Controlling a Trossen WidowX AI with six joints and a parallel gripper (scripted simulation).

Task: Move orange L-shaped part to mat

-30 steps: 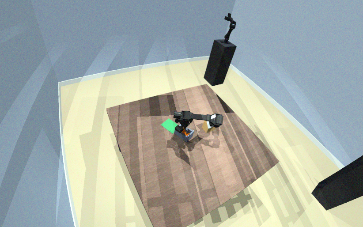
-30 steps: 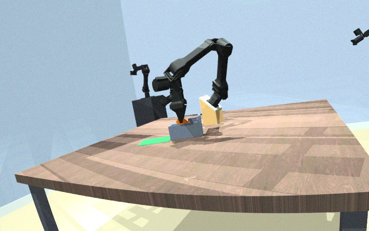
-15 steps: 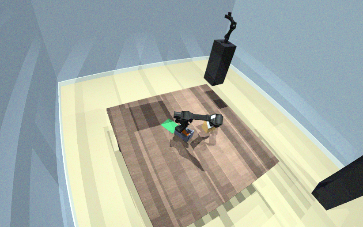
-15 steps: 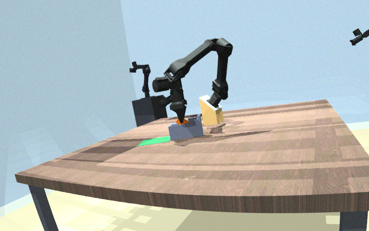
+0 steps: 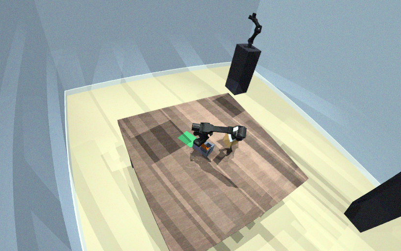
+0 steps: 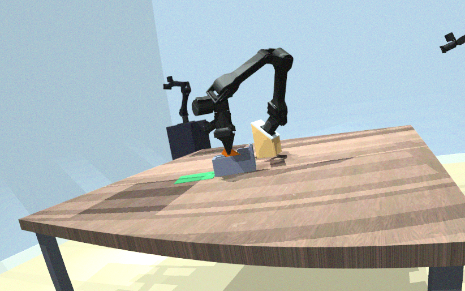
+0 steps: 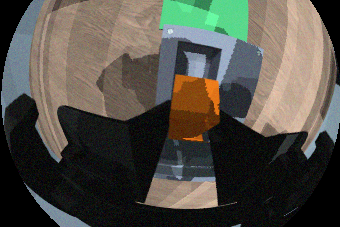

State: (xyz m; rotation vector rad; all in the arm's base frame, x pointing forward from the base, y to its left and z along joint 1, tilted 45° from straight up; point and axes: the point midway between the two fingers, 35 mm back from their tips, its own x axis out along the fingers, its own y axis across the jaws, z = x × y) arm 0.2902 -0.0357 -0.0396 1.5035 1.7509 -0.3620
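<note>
Now: gripper tip 14 cm to the left of the green mat, 9 cm above it and 4 cm short of it. Also, from my gripper tip: orange L-shaped part: 3 cm to the left, 3 cm below, 3 cm behind.
</note>
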